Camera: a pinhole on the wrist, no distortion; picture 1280 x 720 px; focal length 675.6 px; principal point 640.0 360.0 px. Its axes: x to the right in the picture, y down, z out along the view. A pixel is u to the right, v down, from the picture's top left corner.
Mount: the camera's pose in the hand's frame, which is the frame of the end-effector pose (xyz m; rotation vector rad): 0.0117 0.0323 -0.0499 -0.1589 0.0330 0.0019
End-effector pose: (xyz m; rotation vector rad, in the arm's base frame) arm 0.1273 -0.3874 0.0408 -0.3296 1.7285 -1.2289
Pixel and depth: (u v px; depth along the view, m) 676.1 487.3 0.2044
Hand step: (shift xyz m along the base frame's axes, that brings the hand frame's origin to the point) 0.1329 -0.0574 -0.1076
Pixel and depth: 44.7 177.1 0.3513
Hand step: 0.4047 0.0014 0.1469
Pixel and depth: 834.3 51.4 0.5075
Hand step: 0.2691 -0.4524 -0.0150
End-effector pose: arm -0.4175 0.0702 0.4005 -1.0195 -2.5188 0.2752
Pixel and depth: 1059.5 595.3 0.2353
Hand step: -0.0865 0.2180 -0.1480
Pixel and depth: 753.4 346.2 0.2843
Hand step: -0.1015 0.0924 -0.2095
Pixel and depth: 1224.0 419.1 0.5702
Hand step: -0.4485 0.4740 -0.3400
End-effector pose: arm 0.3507 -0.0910 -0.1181 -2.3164 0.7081 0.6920
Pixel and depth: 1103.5 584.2 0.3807
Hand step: -0.0189 -0.0321 -0.4638
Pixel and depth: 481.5 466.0 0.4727
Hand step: -0.2940 0.1814 -0.2953
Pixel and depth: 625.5 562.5 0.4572
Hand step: -0.2508 0.0913 -0.3619
